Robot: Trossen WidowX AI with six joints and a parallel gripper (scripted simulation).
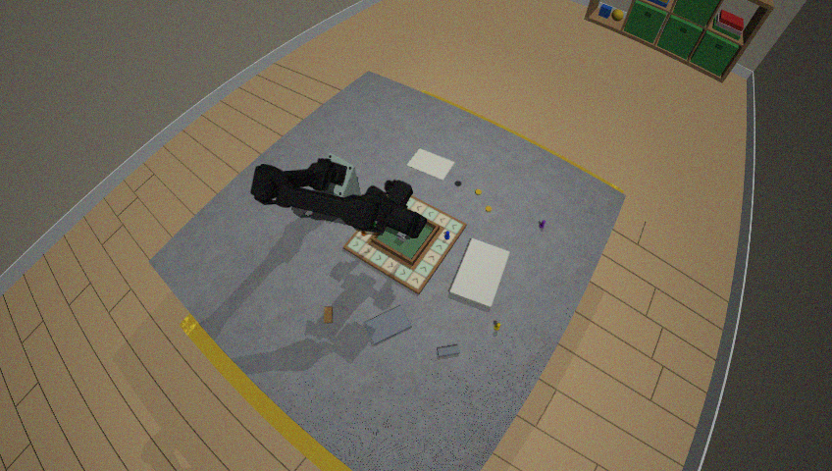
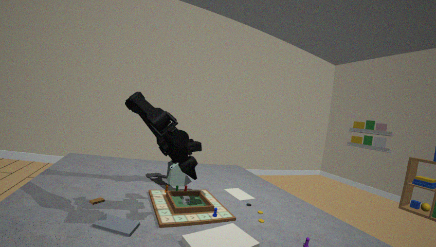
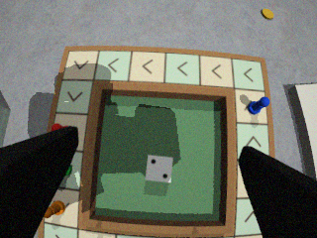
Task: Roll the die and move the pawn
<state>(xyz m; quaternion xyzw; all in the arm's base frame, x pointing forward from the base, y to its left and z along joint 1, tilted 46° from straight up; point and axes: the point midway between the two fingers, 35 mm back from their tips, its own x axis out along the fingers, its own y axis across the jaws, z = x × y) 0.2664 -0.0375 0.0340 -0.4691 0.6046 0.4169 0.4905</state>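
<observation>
The orange pawn is 12 cm behind my gripper tip, 6 cm to the right of it and 11 cm below it. The rest, counted from my gripper tip: green pawn (11 cm behind, 2 cm to the right, 11 cm below); green tray (13 cm below); white die (1 cm to the right, 11 cm below).
</observation>
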